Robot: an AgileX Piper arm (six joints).
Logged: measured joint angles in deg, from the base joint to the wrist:
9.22 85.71 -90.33 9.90 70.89 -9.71
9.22 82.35 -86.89 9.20 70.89 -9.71
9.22 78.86 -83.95 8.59 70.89 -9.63
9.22 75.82 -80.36 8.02 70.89 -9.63
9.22 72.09 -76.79 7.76 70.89 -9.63
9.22 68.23 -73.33 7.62 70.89 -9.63
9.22 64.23 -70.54 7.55 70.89 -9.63
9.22 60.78 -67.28 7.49 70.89 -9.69
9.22 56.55 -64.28 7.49 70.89 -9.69
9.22 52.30 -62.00 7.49 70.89 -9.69
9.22 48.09 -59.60 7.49 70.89 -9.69
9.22 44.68 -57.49 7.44 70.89 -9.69
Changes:
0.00 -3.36 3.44 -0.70 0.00 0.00
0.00 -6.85 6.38 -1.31 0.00 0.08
0.00 -9.89 9.97 -1.88 0.00 0.08
0.00 -13.62 13.54 -2.14 0.00 0.08
0.00 -17.48 17.00 -2.28 0.00 0.08
0.00 -21.48 19.79 -2.35 0.00 0.08
0.00 -24.93 23.05 -2.41 0.00 0.02
0.00 -29.16 26.05 -2.41 0.00 0.02
0.00 -33.41 28.33 -2.41 0.00 0.02
0.00 -37.62 30.73 -2.41 0.00 0.02
0.00 -41.03 32.84 -2.46 0.00 0.02

